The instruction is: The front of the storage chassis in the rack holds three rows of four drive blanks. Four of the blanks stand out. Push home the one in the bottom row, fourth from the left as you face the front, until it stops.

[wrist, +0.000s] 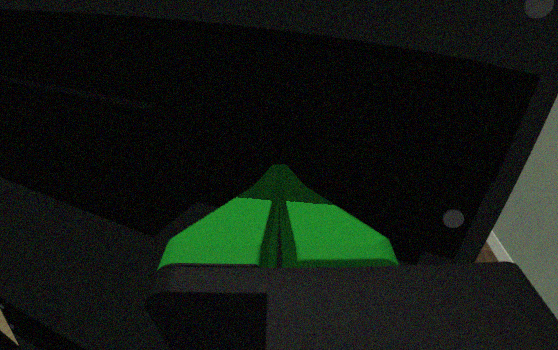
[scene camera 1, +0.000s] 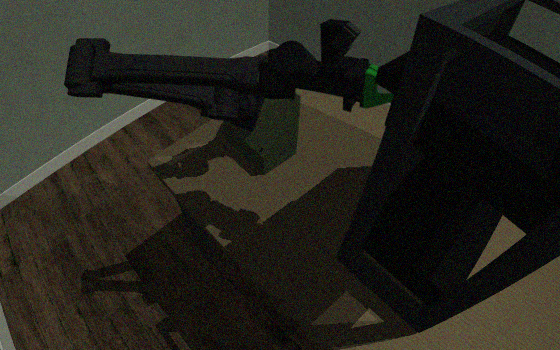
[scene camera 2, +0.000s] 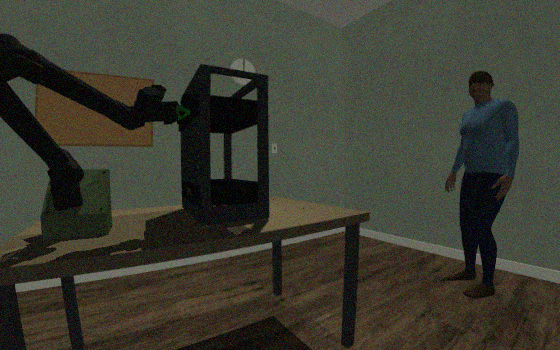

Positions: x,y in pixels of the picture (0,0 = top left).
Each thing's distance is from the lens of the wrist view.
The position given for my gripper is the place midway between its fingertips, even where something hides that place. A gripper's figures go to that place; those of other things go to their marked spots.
my gripper (wrist: 279,176): 0.13 m
rack (wrist: 129,129): 0.12 m
